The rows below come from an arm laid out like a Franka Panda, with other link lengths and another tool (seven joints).
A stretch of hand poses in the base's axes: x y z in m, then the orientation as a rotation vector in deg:
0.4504, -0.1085, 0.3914, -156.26, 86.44, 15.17
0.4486, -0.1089, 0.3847, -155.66, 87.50, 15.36
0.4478, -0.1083, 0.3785, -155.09, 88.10, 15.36
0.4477, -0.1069, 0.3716, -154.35, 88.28, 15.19
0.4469, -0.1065, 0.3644, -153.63, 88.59, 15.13
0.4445, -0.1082, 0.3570, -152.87, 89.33, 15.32
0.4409, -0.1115, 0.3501, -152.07, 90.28, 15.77
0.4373, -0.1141, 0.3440, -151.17, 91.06, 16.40
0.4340, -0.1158, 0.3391, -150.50, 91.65, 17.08
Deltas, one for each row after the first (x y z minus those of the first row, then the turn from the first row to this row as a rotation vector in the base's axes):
-0.0018, -0.0004, -0.0067, 0.00, 0.15, -0.77
-0.0026, 0.0002, -0.0129, 0.14, 0.08, -1.30
-0.0027, 0.0016, -0.0198, 0.57, -0.24, -1.69
-0.0035, 0.0020, -0.0270, 0.95, -0.46, -2.13
-0.0059, 0.0003, -0.0344, 1.21, -0.44, -2.80
-0.0095, -0.0030, -0.0413, 1.44, -0.22, -3.60
-0.0131, -0.0056, -0.0474, 1.87, 0.04, -4.35
-0.0164, -0.0073, -0.0523, 2.23, 0.37, -4.91

